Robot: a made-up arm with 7 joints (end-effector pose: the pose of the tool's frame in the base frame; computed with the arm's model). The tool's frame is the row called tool.
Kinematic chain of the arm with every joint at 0, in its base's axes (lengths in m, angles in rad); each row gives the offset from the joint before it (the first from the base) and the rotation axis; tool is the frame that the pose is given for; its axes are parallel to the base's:
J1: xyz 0.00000 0.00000 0.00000 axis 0 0.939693 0.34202
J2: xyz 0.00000 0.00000 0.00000 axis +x
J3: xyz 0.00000 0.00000 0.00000 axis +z
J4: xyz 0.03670 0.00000 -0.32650 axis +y
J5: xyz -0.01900 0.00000 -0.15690 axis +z
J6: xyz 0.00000 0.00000 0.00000 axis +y
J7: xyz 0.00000 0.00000 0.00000 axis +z
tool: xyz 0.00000 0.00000 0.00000
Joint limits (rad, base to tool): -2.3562..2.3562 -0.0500..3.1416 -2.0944..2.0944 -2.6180..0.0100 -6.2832..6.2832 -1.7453..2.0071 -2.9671..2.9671
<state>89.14 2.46 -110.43 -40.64 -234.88 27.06 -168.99</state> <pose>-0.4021 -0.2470 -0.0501 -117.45 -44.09 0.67</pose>
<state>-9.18 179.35 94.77 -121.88 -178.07 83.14 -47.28</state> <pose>-0.0636 -0.1742 0.2559 -14.23 22.09 -145.46</pose>
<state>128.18 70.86 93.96 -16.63 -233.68 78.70 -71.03</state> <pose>-0.1980 0.3338 0.2932 41.46 -22.26 28.45</pose>
Working (the frame after each row of the table, in the pose's form):
after J1: 0.0000 0.0000 0.0000 129.51 47.62 156.49
after J2: 0.0000 0.0000 0.0000 -159.63 47.62 156.49
after J3: 0.0000 0.0000 0.0000 130.00 10.55 48.54
after J4: -0.1381 0.2214 0.1996 126.29 20.87 34.97
after J5: -0.1980 0.3338 0.2932 -163.96 -54.86 -89.06
after J6: -0.1980 0.3338 0.2932 -12.91 -44.64 113.32
after J7: -0.1980 0.3338 0.2932 41.46 -22.26 28.45

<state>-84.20 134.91 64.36 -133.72 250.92 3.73 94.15</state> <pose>-0.2228 0.1073 0.1387 -86.95 14.84 -15.38</pose>
Working (the frame after each row of the table, in the pose's form):
after J1: 0.0000 0.0000 0.0000 54.48 -69.21 -73.46
after J2: 0.0000 0.0000 0.0000 -170.61 -69.21 -73.46
after J3: 0.0000 0.0000 0.0000 -111.97 -20.63 -145.33
after J4: -0.1651 0.2540 0.1273 -90.83 29.77 -15.88
after J5: -0.2228 0.1073 0.1387 -93.88 -79.28 -11.66
after J6: -0.2228 0.1073 0.1387 -74.53 -78.90 -31.35
after J7: -0.2228 0.1073 0.1387 -86.95 14.84 -15.38

